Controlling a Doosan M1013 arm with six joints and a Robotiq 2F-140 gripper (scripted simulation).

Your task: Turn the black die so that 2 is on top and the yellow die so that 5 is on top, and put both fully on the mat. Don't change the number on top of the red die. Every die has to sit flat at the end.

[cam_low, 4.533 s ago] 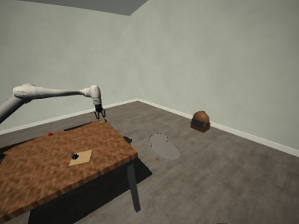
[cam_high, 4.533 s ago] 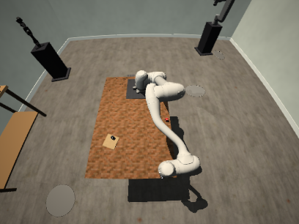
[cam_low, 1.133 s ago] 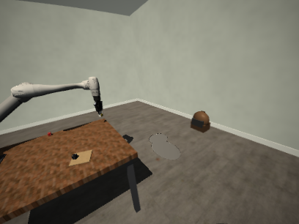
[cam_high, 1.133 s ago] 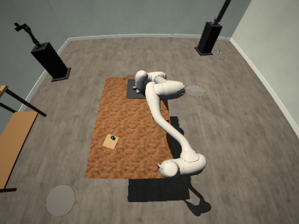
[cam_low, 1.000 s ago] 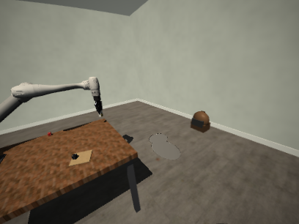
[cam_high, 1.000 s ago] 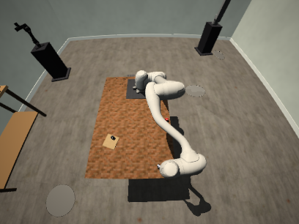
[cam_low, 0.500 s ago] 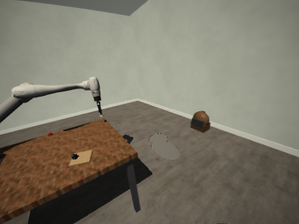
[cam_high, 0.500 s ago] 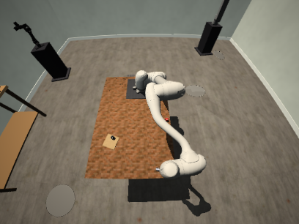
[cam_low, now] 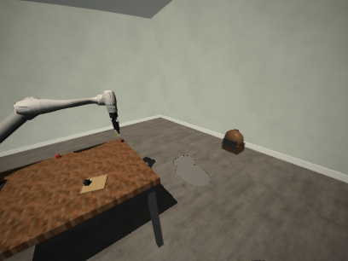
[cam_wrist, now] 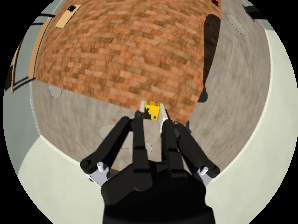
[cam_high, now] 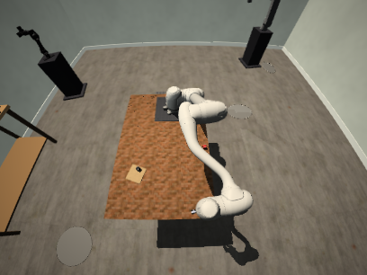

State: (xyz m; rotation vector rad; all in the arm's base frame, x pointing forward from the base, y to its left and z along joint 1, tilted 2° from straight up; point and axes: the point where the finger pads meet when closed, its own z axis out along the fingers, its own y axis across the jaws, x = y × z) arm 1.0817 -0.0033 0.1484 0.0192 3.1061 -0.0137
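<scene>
Right now my hand is 20 mm above the yellow die. The rest, counted from my hand: black die 440 mm to the right, 430 mm behind, 100 mm below; tan mat 460 mm to the right, 400 mm behind, 120 mm below; red die 530 mm behind, 200 mm to the left, 110 mm below.
</scene>
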